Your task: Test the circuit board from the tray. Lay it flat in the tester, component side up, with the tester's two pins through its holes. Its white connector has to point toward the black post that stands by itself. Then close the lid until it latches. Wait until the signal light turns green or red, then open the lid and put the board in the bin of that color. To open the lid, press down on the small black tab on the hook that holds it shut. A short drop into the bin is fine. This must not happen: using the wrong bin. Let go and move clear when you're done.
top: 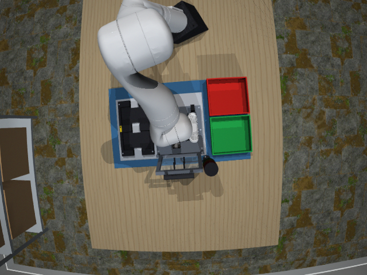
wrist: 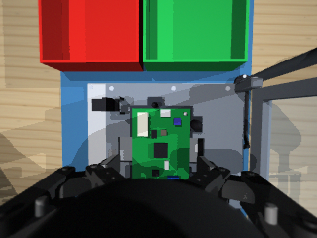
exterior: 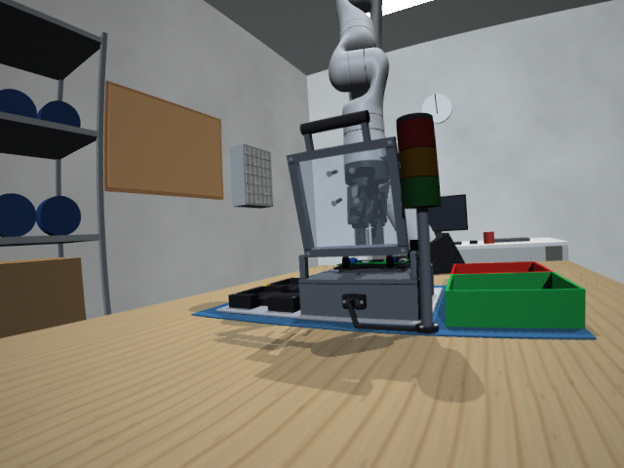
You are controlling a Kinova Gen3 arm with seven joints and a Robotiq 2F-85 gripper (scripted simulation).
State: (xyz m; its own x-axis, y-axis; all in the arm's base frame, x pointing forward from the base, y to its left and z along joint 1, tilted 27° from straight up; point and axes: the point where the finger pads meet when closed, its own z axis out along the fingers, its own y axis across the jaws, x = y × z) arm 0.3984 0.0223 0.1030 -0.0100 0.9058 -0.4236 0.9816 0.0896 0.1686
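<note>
The green circuit board is 10 mm to the left of my hand and 20 mm below it. From my hand the other things lie so: black hook (60 mm behind, 60 mm to the left, 10 mm below); clear lid (130 mm ahead, 10 mm to the left, 90 mm above); green bin (40 mm ahead, 210 mm to the left, 80 mm below).
</note>
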